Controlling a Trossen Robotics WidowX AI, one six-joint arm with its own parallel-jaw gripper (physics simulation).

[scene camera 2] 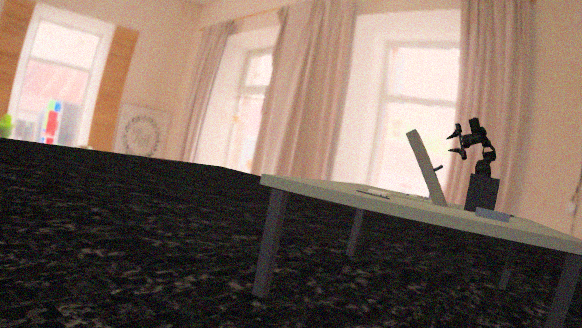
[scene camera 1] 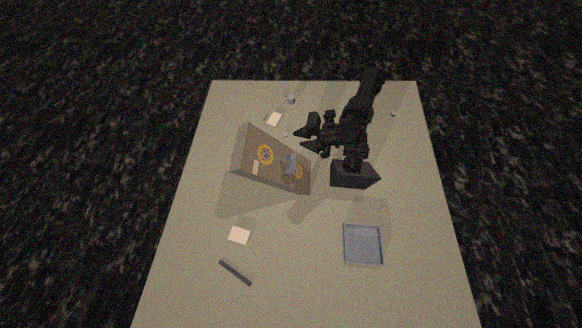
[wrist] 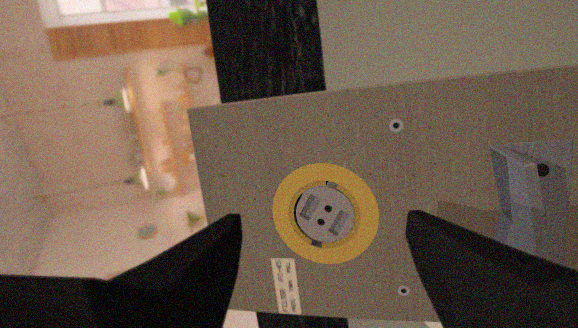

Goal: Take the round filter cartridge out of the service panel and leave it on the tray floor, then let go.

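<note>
The round grey filter cartridge (scene camera 1: pixel 266 154) (wrist: pixel 325 214) sits in a yellow ring (wrist: pixel 367 212) on the brown service panel (scene camera 1: pixel 277 176) (scene camera 2: pixel 426 167) (wrist: pixel 240 150), which leans back on the table. It has two small dark holes and two slots in its face. My gripper (scene camera 1: pixel 298 139) (scene camera 2: pixel 449 144) (wrist: pixel 324 224) is open with nothing between its fingers. It is in front of the panel and apart from it; in the wrist view the cartridge shows between the fingertips. The blue-grey tray (scene camera 1: pixel 344 245) (scene camera 2: pixel 492 215) lies on the table near the arm's base; no object shows in it.
A blue-grey bracket (scene camera 1: pixel 291 164) (wrist: pixel 520 190) sticks out of the panel beside the cartridge, partly covering a second yellow ring (scene camera 1: pixel 299 171). A cream card (scene camera 1: pixel 239 235) and a dark bar (scene camera 1: pixel 235 273) lie on the table. Another card (scene camera 1: pixel 274 119) and a small grey cylinder (scene camera 1: pixel 291 99) are behind the panel.
</note>
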